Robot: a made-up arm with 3 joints.
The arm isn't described. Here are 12 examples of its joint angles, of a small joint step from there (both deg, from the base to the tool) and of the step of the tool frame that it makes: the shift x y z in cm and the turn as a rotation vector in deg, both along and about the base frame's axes.
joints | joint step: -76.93 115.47 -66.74 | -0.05 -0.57 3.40
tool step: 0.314 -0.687 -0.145 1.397 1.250 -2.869
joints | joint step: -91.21 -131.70 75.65 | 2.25 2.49 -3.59
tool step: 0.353 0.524 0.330 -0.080 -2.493 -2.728
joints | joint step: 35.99 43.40 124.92 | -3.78 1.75 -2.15
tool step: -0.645 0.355 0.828 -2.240 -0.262 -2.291
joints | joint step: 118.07 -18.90 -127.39 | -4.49 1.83 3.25
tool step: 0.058 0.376 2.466 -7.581 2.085 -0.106
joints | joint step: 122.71 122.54 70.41 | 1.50 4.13 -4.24
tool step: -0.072 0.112 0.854 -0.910 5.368 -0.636
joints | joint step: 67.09 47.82 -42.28 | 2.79 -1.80 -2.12
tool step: 0.222 -0.444 0.353 4.238 -2.243 -0.781
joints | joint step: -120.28 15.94 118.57 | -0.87 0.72 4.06
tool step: -0.237 0.897 -0.488 -4.767 -1.201 -0.612
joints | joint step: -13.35 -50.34 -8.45 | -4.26 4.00 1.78
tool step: 1.432 -0.841 -1.923 -5.442 -2.350 -3.501
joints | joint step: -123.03 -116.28 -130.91 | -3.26 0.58 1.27
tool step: -0.090 -1.847 -0.414 -2.703 0.172 1.269
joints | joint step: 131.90 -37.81 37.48 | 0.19 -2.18 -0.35
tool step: -0.409 -0.436 0.407 0.462 -1.767 -1.295
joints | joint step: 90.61 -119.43 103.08 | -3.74 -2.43 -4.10
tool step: -1.188 2.621 0.363 -5.828 -2.352 3.582
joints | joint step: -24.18 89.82 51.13 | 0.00 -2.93 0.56
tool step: 0.761 -0.174 0.115 -0.016 1.711 2.444
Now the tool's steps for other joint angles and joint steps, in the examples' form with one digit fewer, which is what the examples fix.
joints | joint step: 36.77 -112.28 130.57 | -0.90 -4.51 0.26
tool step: -1.65 0.72 0.05 -0.79 -2.86 3.49
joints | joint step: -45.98 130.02 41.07 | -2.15 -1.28 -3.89
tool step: 0.91 -0.43 0.65 -4.62 -1.11 3.07
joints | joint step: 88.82 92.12 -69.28 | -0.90 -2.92 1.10
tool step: 0.93 0.09 0.79 -0.89 -2.89 1.18
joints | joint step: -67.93 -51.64 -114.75 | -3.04 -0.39 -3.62
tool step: 0.42 -0.50 -1.14 -0.80 1.36 -2.53
